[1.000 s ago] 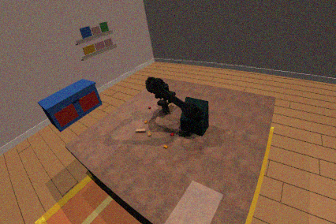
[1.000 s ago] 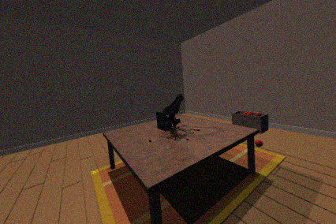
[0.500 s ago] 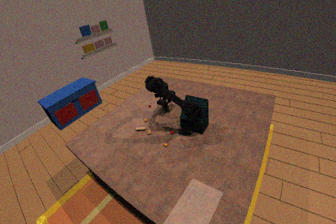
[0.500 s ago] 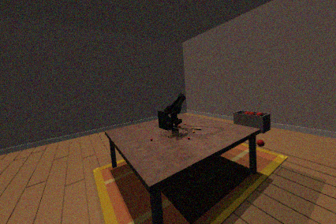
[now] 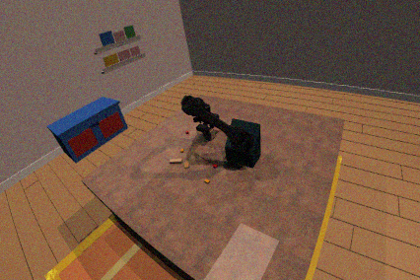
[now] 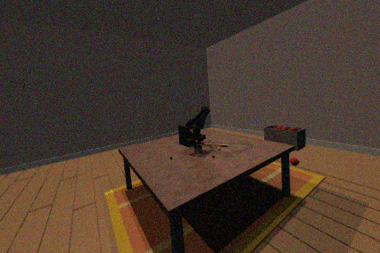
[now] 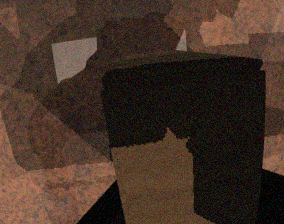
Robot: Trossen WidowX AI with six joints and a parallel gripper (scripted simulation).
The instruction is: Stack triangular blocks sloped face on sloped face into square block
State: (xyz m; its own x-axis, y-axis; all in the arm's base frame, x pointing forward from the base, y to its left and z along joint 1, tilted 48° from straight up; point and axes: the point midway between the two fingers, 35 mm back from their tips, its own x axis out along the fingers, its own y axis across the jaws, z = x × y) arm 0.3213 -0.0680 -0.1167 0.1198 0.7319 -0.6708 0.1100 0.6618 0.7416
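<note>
Now: the tan wooden block 10 mm behind my gripper tip and 10 mm above it. Also, from my gripper tip: flat tan piece: 90 mm ahead, 280 mm to the left, 40 mm below.
</note>
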